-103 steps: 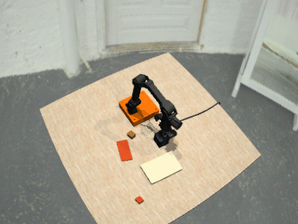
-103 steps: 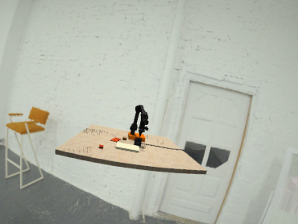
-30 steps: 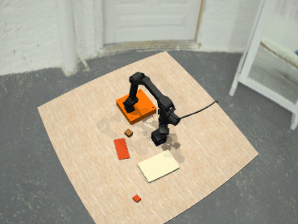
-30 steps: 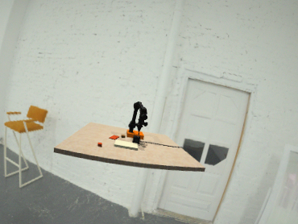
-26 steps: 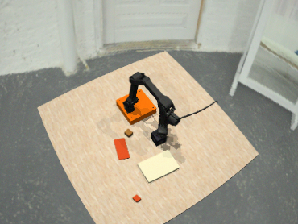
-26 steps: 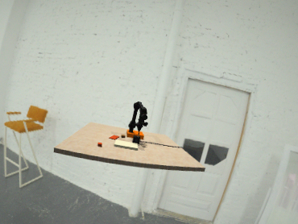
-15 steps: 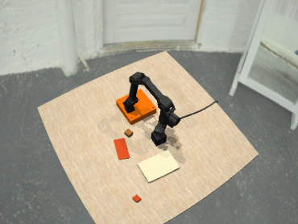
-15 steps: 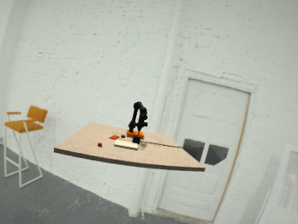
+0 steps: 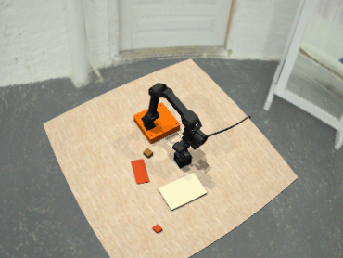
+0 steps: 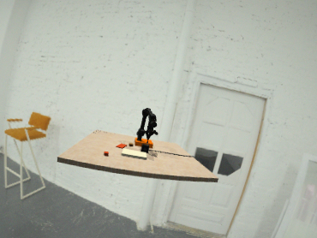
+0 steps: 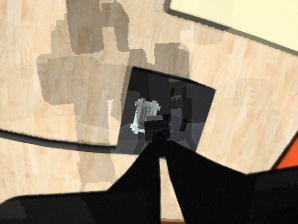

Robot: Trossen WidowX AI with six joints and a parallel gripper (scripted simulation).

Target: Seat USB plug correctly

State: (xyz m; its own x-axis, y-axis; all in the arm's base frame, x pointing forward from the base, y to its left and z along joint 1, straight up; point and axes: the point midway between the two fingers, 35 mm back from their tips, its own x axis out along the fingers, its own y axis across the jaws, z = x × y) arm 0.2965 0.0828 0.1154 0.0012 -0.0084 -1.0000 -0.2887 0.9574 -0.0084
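The black USB plug lies 20 mm below my gripper tip. Round my gripper tip: small red square 330 mm ahead, 360 mm to the right, 120 mm below; red-orange flat block 50 mm behind, 270 mm to the right, 130 mm below; cream flat pad 180 mm ahead, 120 mm to the right, 120 mm below.
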